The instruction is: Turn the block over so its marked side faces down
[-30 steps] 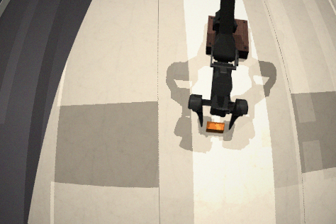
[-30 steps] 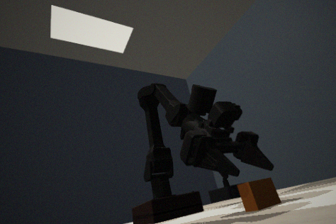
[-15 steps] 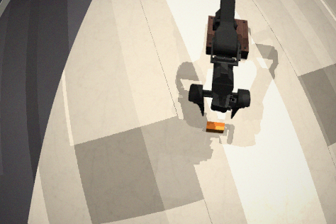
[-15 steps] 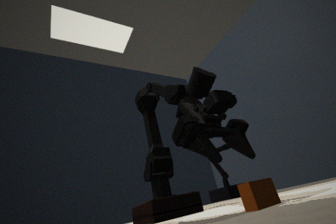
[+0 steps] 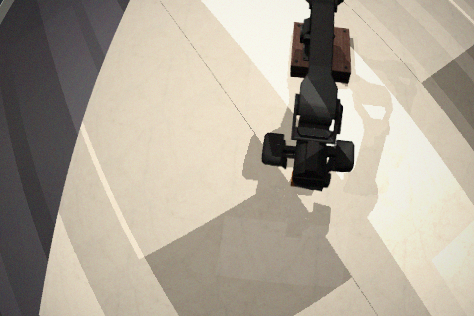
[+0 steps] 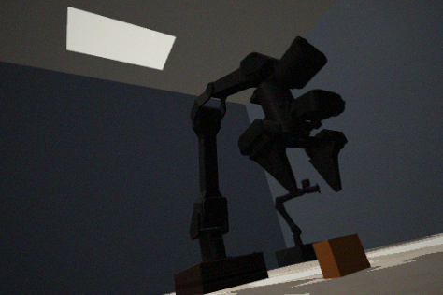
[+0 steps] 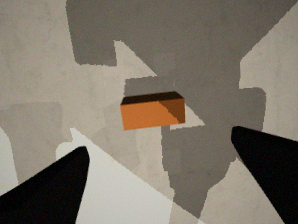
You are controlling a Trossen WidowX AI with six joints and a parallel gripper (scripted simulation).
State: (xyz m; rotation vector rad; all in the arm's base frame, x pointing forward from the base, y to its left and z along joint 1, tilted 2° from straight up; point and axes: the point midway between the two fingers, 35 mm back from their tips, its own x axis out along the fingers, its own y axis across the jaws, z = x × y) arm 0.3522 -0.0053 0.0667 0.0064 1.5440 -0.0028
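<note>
Now: gripper tip 8 cm above the orange block and 1 cm past it.
</note>
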